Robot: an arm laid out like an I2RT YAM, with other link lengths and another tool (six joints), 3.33 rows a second.
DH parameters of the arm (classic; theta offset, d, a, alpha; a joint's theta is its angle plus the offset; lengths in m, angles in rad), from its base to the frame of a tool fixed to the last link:
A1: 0 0.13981 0.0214 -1.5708
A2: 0 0 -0.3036 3.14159
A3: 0.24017 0 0.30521 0
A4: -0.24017 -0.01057 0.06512 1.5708
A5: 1.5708 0.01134 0 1.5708
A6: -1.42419 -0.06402 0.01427 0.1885
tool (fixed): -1.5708 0.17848 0 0
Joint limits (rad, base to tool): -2.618..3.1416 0..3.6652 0..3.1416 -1.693..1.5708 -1.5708..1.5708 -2.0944..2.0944
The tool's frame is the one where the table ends.
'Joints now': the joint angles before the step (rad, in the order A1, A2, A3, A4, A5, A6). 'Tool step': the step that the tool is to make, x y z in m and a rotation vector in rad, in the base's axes. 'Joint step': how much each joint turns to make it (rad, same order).
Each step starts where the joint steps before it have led.
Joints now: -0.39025, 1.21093, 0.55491, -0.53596, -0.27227, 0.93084
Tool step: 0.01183, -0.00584, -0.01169, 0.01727, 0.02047, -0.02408
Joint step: 0.00061, 0.08453, 0.01947, 0.04679, 0.00128, 0.02697
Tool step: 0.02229, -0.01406, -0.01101, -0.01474, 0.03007, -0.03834
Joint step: 0.00160, 0.12493, 0.06283, 0.04729, 0.03731, 0.02976
